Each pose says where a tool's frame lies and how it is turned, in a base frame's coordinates. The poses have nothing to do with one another.
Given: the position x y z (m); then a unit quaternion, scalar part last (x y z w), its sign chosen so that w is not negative.
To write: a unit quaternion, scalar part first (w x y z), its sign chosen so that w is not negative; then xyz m. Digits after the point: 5 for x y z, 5 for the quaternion.
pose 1, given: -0.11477 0.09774 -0.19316 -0.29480 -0.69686 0.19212 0.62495
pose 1, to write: 0.62495 -0.29480 -0.69686 0.19212 -0.11477 0.09774 -0.19316
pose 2, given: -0.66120 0.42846 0.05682 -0.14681 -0.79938 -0.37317 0.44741
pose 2, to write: 0.44741 -0.14681 -0.79938 -0.37317 -0.66120 0.42846 0.05682
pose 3, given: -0.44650 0.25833 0.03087 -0.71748 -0.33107 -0.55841 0.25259
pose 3, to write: 0.25259 -0.71748 -0.33107 -0.55841 -0.44650 0.25833 0.03087
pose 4, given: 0.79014 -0.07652 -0.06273 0.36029 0.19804 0.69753 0.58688
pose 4, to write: 0.58688 0.36029 0.19804 0.69753 0.79014 -0.07652 -0.06273
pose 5, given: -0.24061 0.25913 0.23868 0.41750 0.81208 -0.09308 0.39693
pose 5, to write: 0.39693 0.41750 0.81208 -0.09308 -0.24061 0.25913 0.23868
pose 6, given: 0.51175 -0.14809 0.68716 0.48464 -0.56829 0.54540 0.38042
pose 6, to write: 0.38042 0.48464 -0.56829 0.54540 0.51175 -0.14809 0.68716
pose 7, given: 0.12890 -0.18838 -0.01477 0.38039 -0.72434 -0.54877 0.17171
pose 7, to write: 0.17171 0.38039 -0.72434 -0.54877 0.12890 -0.18838 -0.01477
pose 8, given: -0.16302 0.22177 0.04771 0.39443 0.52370 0.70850 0.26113
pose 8, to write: 0.26113 0.39443 0.52370 0.70850 -0.16302 0.22177 0.04771
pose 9, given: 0.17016 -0.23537 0.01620 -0.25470 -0.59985 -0.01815 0.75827
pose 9, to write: 0.75827 -0.25470 -0.59985 -0.01815 0.17016 -0.23537 0.01620
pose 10, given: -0.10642 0.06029 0.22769 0.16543 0.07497 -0.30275 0.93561
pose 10, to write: 0.93561 0.16543 0.07497 -0.30275 -0.10642 0.06029 0.22769
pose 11, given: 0.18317 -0.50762 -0.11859 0.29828 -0.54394 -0.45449 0.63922
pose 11, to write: 0.63922 0.29828 -0.54394 -0.45449 0.18317 -0.50762 -0.11859
